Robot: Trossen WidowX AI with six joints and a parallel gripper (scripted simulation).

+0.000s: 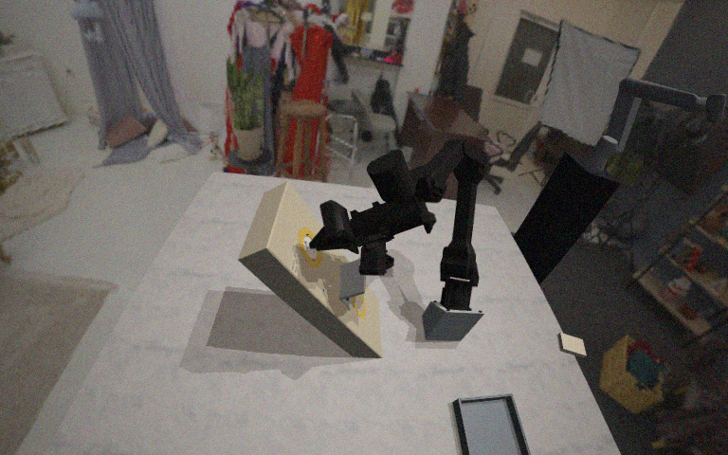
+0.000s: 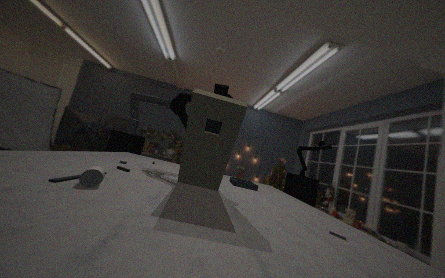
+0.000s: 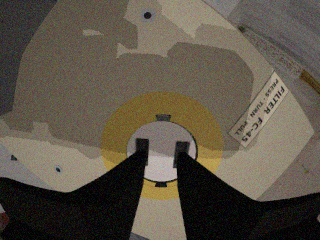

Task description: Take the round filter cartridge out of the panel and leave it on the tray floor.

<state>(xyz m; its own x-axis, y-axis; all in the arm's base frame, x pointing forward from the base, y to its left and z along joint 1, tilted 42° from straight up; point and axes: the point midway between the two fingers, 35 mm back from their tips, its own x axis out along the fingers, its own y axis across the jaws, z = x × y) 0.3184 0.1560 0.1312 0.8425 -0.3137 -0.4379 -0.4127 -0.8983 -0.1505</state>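
Now: gripper tip 20 mm short of the round white filter cartridge and 10 mm above it. The rest, counted from my gripper tip: grey flap: 80 mm behind, 10 mm to the right, 100 mm below; tray: 450 mm behind, 250 mm to the left, 270 mm below.
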